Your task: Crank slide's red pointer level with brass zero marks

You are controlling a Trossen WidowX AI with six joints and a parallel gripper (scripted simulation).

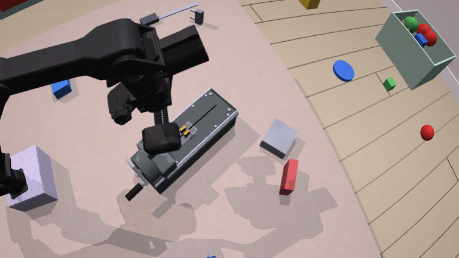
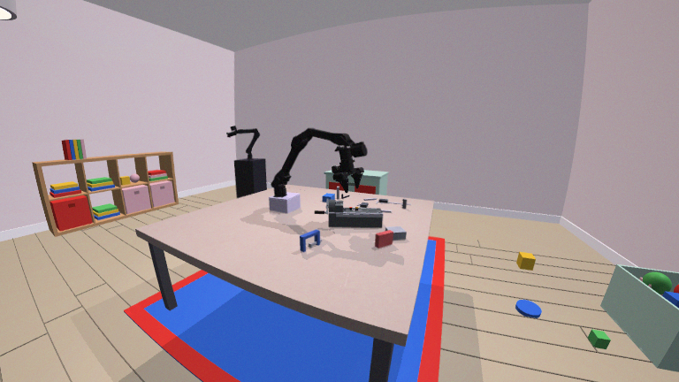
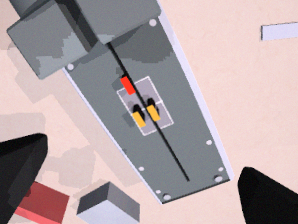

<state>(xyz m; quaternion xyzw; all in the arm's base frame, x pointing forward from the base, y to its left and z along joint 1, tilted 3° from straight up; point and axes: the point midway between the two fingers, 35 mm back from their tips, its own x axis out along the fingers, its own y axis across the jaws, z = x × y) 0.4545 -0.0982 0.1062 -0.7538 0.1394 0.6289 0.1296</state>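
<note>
Now: gripper tip 150 mm past the dark brown crank handle, 110 mm above it and 60 mm to the left of it. The rest, counted from my gripper tip: red pointer 90 mm below, 10 mm to the right; then red block 210 mm to the right, 180 mm ahead, 140 mm below; then grey block 230 mm ahead, 150 mm below, 110 mm to the right.
</note>
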